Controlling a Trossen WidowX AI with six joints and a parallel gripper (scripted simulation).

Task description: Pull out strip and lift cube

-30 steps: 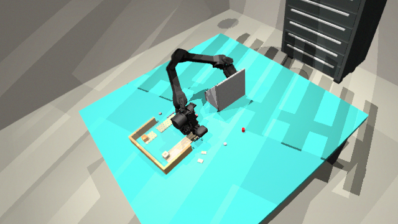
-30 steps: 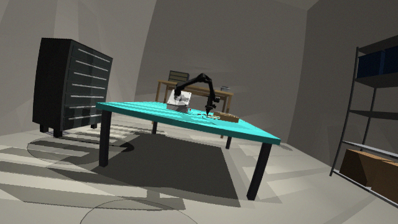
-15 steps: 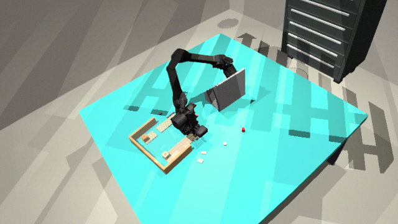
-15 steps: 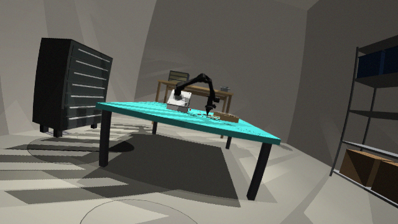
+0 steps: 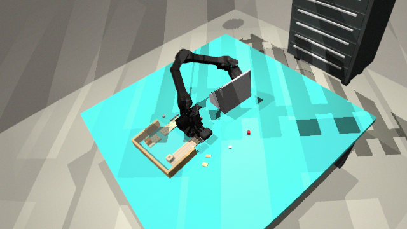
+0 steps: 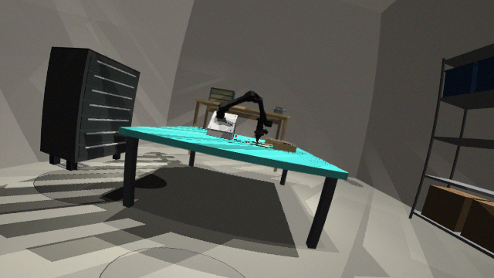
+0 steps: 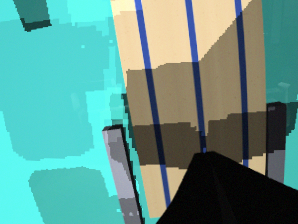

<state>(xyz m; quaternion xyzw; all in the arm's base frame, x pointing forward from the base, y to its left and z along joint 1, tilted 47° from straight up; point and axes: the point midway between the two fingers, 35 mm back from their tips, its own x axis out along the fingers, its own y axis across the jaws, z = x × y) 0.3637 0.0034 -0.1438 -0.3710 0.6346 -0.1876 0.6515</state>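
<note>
Now: the pale strip 9 cm ahead of my gripper tip and 2 cm to the left of it. From my gripper tip the other things lie so: cream cube 20 cm ahead, 4 cm to the left, 2 cm above.
</note>
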